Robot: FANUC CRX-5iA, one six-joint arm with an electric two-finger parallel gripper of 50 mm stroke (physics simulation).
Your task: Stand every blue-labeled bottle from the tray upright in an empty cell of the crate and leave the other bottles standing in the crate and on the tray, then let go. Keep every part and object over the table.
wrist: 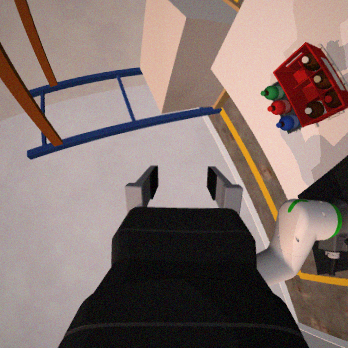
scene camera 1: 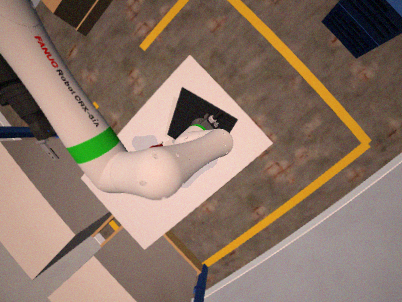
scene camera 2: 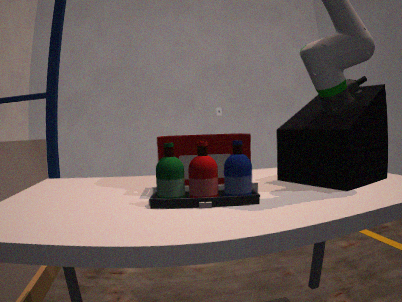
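Pixels of known places: gripper, fingertip midpoint: [wrist: 182, 175] [scene camera 1: 65, 153]; arm's base, link origin: [wrist: 336, 219] [scene camera 1: 202, 129] [scene camera 2: 338, 105].
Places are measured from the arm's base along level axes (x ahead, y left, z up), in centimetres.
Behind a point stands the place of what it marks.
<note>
My gripper [scene camera 1: 49, 149] [wrist: 182, 175] {x 32.7, y -12.9, z 55.2 cm} is open and empty, far to the side of the crate and tray; it does not show in scene camera 2. A blue bottle [scene camera 2: 238, 175] {x 42.5, y 21.8, z -20.1 cm} [wrist: 287, 122] {x 41.4, y 15.6, z -15.9 cm}, a red bottle [scene camera 2: 203, 175] {x 51.2, y 22.5, z -19.6 cm} [wrist: 278, 107] {x 50.0, y 16.5, z -15.8 cm} and a green bottle [scene camera 2: 170, 175] {x 59.2, y 22.1, z -19.4 cm} [wrist: 272, 92] {x 58.1, y 16.0, z -16.2 cm} stand upright in a row on the black tray [scene camera 2: 170, 203] {x 59.5, y 23.5, z -26.2 cm}. The red crate [scene camera 2: 204, 144] [wrist: 290, 92] {x 52.3, y 6.6, z -13.8 cm} stands beside the tray. In the wrist view it holds several dark bottles, and two cells look empty. In scene camera 1 my arm hides nearly all of crate and tray.
A black pedestal [scene camera 1: 187, 107] {x -0.5, y -15.0, z 3.9 cm} [scene camera 2: 330, 150] {x 11.1, y 13.1, z -15.5 cm} carries the arm's base on the white table [scene camera 1: 145, 220] {x 90.8, y 35.4, z -27.6 cm} [scene camera 2: 100, 230] {x 72.8, y 43.1, z -27.5 cm}, to the right of the crate in scene camera 2. The wrist view shows a blue floor frame [wrist: 100, 132] and a pale block [wrist: 160, 45] beyond the table.
</note>
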